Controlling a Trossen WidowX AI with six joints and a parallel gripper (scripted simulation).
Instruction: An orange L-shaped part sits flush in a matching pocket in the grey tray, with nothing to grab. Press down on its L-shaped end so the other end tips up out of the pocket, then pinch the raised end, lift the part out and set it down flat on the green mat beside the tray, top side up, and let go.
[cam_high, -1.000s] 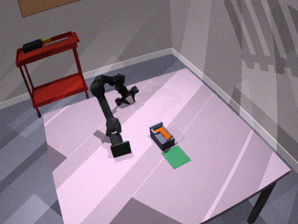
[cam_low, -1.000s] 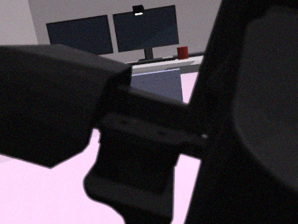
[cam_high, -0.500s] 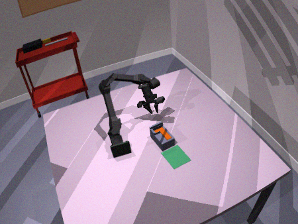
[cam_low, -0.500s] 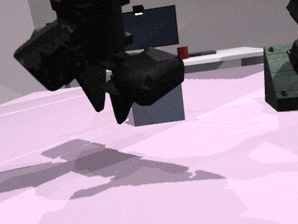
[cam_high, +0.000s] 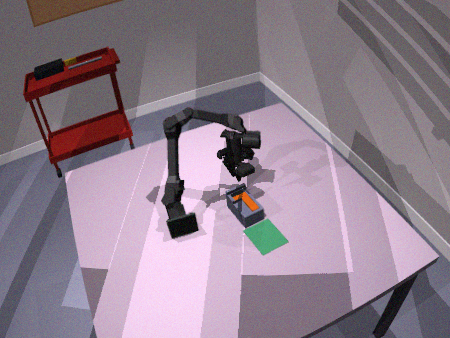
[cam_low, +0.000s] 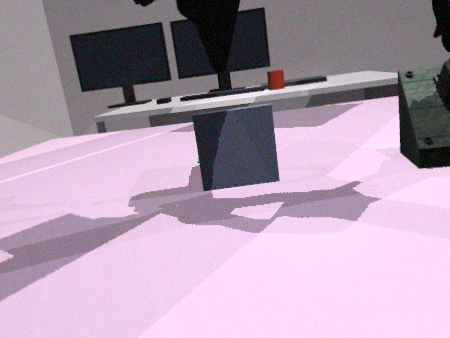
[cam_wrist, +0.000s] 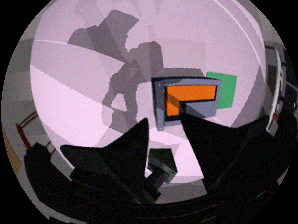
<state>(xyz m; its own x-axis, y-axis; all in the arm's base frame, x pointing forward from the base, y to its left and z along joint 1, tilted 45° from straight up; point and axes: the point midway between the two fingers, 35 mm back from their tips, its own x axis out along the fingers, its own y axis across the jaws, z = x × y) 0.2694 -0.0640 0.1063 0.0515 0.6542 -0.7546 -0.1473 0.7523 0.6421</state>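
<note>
The orange L-shaped part is 80 mm below my gripper tip and 60 mm to the right of it. Round my gripper tip: green mat (230 mm to the right, 150 mm below, 10 mm ahead).
</note>
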